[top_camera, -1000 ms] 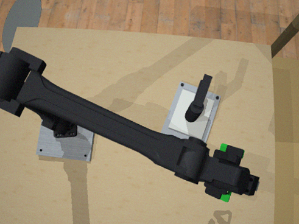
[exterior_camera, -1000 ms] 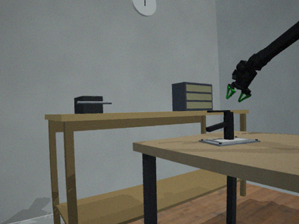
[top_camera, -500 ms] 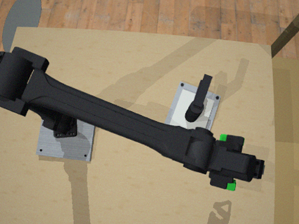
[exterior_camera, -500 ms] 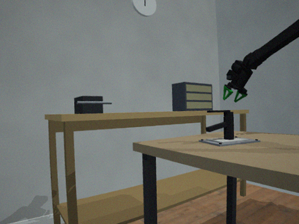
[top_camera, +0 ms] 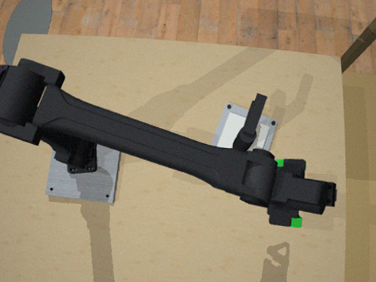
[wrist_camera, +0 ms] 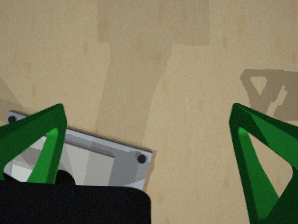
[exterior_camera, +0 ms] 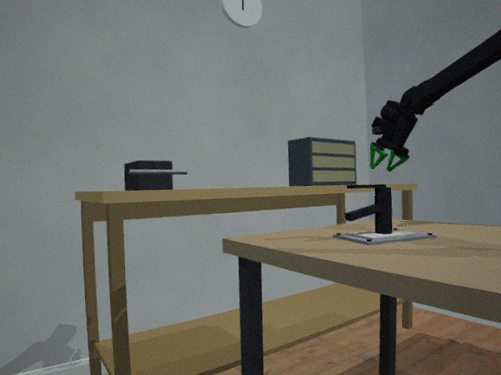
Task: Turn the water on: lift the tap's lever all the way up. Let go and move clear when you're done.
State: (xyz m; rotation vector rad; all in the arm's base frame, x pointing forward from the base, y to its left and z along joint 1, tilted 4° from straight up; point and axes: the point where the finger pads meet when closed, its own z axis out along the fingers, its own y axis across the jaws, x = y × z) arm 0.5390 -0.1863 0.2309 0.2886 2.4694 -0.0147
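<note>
My hand is 5 cm past the lever, 22 cm to the right of it and 6 cm above it.
</note>
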